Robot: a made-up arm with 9 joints. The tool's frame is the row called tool. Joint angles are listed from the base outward.
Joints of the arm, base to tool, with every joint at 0 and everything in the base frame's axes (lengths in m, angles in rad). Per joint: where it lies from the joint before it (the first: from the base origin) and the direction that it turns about. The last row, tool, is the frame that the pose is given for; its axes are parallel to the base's.
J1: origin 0 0 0.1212 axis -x
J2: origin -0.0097 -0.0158 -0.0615 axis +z
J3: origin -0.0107 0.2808 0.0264 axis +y
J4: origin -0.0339 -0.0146 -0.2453 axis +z
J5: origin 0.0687 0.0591 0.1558 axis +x
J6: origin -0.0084 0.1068 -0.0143 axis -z
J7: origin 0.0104 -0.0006 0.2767 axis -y
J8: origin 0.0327 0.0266 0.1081 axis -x
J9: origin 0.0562 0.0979 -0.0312 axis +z
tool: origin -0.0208 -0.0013 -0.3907
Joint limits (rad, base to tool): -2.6..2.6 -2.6..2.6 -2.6..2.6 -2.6..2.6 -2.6..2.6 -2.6..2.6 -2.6..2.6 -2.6..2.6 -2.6..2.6
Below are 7 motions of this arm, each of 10 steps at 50 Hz.
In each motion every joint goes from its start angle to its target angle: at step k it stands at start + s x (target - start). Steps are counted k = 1, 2, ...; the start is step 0. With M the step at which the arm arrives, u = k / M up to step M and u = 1 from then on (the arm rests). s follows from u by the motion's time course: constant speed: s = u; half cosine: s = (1 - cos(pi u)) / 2; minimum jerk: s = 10 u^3 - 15 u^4 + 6 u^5.
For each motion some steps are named. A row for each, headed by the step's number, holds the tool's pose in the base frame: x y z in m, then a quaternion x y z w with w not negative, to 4 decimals.
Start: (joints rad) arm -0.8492 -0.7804 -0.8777 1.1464 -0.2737 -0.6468 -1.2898 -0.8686 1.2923
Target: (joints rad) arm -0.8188 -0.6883 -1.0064 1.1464 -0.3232 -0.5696 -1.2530 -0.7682 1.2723
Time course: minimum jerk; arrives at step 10
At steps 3, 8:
3: -0.0663 0.6287 0.0731 0.2617 0.2493 0.5484 0.7541
8: -0.0361 0.6125 0.0009 0.1714 0.2320 0.5365 0.7931

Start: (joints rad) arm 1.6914 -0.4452 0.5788 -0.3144 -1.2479 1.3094 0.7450 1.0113 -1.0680
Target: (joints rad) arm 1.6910 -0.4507 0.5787 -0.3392 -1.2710 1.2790 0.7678 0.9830 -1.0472
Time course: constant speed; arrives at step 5
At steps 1, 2, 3, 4, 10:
1: 0.1480 0.0814 -0.3087 0.4521 0.5256 -0.1842 0.6967
2: 0.1524 0.0806 -0.3056 0.4564 0.5235 -0.1866 0.6949
3: 0.1568 0.0797 -0.3025 0.4607 0.5214 -0.1888 0.6930
4: 0.1612 0.0788 -0.2994 0.4651 0.5192 -0.1911 0.6911
10: 0.1655 0.0779 -0.2963 0.4694 0.5169 -0.1933 0.6892

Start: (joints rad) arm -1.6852 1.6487 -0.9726 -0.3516 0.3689 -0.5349 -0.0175 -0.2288 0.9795
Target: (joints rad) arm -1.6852 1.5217 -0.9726 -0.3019 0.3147 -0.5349 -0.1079 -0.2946 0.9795
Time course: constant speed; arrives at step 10
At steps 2, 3, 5, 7, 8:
2: -0.6179 -0.0590 0.1171 -0.2302 0.9014 -0.2684 0.2500
3: -0.6205 -0.0554 0.1233 -0.2297 0.9018 -0.2732 0.2437
5: -0.6254 -0.0483 0.1357 -0.2290 0.9024 -0.2827 0.2308
7: -0.6299 -0.0412 0.1483 -0.2287 0.9027 -0.2923 0.2178
8: -0.6320 -0.0377 0.1546 -0.2287 0.9026 -0.2971 0.2113

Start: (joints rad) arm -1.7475 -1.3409 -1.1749 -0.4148 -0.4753 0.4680 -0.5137 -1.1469 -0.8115
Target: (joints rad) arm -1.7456 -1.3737 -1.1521 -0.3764 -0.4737 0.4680 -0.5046 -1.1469 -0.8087
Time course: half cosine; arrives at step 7
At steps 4, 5, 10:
4: 0.7159 -0.3795 -0.0795 -0.3449 -0.0988 0.8975 0.2563
5: 0.7194 -0.3748 -0.0829 -0.3432 -0.1005 0.8992 0.2523
10: 0.7226 -0.3704 -0.0861 -0.3415 -0.1022 0.9006 0.2485

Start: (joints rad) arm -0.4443 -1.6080 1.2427 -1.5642 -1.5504 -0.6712 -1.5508 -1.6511 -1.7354
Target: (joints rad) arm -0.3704 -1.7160 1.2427 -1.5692 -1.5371 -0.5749 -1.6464 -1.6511 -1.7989
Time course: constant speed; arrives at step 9
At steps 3, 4, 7, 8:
3: 0.2857 0.7109 -0.0643 0.7097 -0.1345 -0.2951 0.6254
4: 0.2880 0.7059 -0.0695 0.7074 -0.1283 -0.3017 0.6261
7: 0.2950 0.6906 -0.0846 0.7004 -0.1099 -0.3217 0.6276
8: 0.2974 0.6853 -0.0894 0.6979 -0.1039 -0.3285 0.6278

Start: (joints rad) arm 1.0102 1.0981 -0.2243 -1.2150 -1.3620 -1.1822 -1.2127 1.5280 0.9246
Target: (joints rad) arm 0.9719 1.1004 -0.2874 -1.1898 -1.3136 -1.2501 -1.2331 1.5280 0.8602
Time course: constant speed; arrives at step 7
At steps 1, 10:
1: 0.2010 0.1386 -0.1052 0.2559 -0.8210 -0.0297 0.5095
10: 0.2013 0.1633 -0.1058 0.3071 -0.7958 -0.0926 0.5136

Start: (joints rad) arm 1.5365 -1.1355 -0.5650 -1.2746 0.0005 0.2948 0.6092 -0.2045 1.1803
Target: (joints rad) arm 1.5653 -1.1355 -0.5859 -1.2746 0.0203 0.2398 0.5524 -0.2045 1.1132
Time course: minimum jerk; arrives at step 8
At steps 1, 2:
1: 0.1206 0.1188 0.3873 -0.7097 -0.6148 -0.3089 0.1515
2: 0.1227 0.1198 0.3872 -0.7082 -0.6183 -0.3052 0.1515

